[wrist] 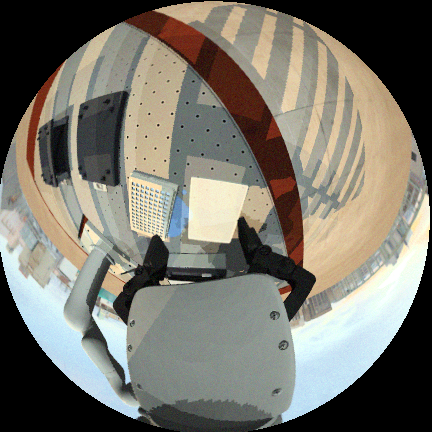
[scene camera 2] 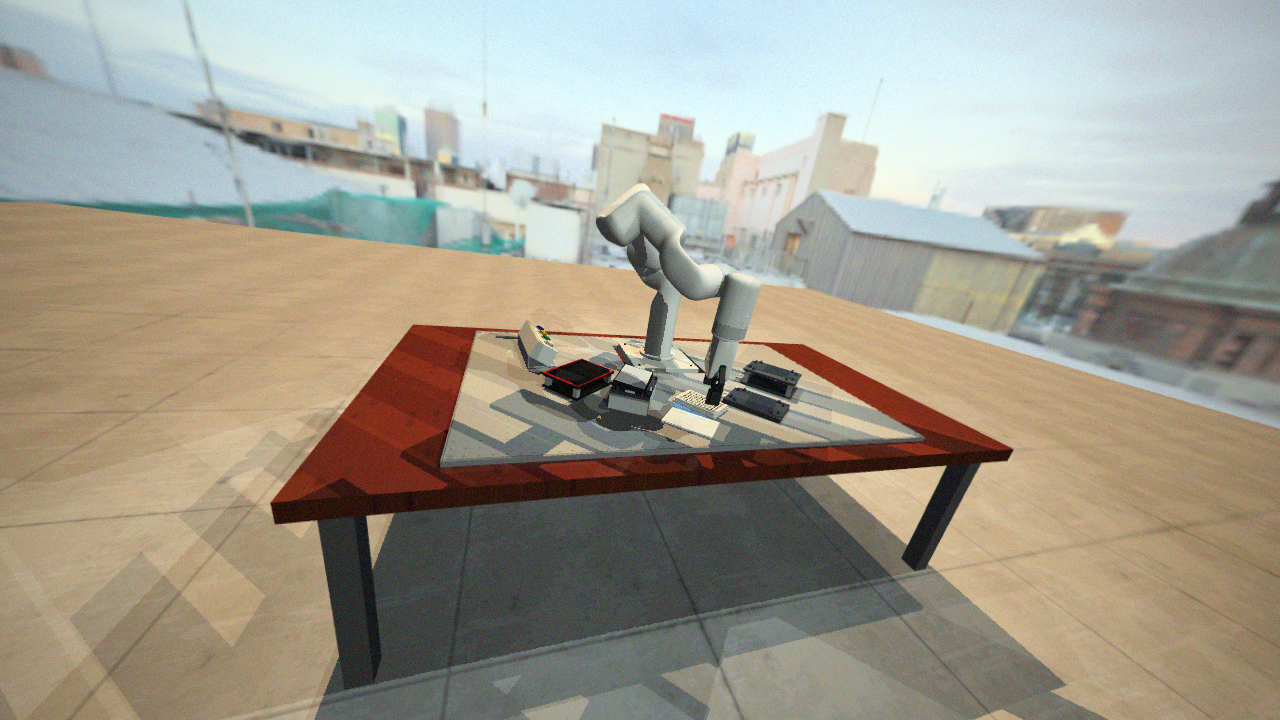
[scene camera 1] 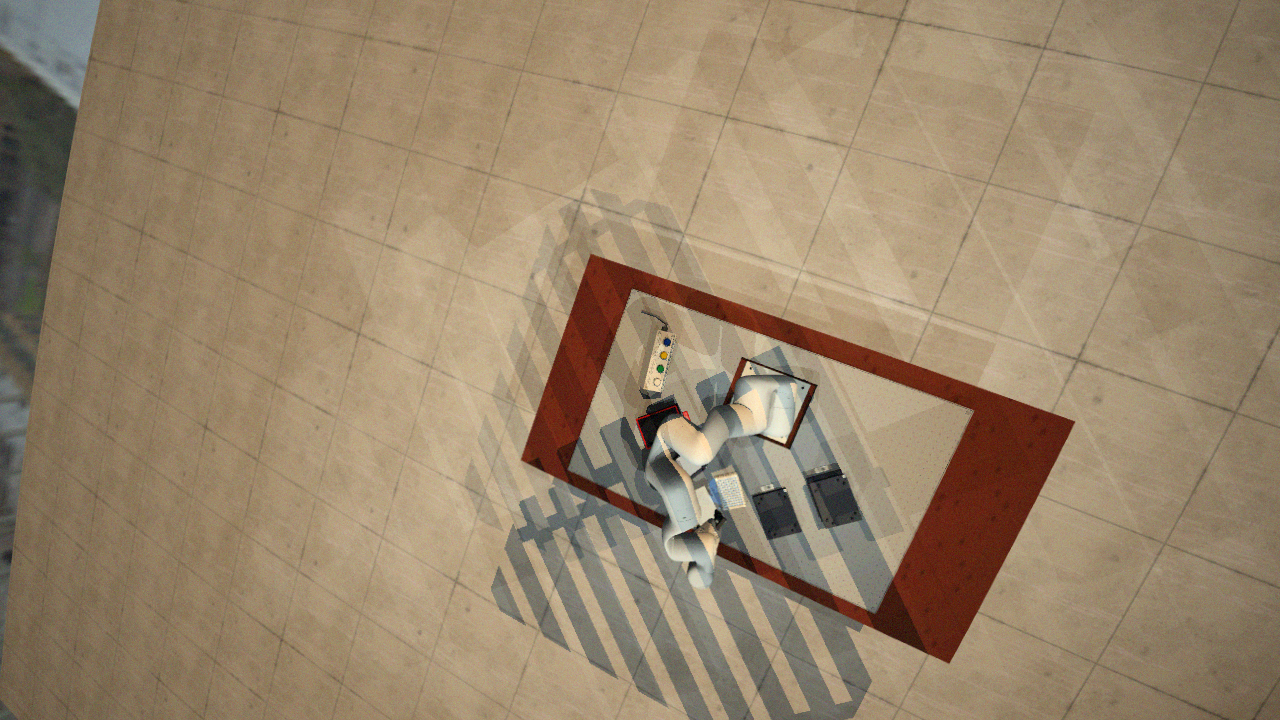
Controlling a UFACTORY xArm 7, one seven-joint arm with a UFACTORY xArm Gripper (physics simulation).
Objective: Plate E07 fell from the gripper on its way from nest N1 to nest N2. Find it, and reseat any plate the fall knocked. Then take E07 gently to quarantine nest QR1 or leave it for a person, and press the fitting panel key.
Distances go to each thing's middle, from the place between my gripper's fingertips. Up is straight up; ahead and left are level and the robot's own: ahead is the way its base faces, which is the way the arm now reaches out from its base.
Right now my hand is 3 cm to the left of the flat white lid (scene camera 2: 701,426) and 8 cm above it. Round my hand: dark device (scene camera 2: 620,399) 10 cm behind, 17 cm to the right, 5 cm below; then clear well plate (scene camera 1: 729,488) 10 cm behind, 2 cm to the left, 8 cm below.
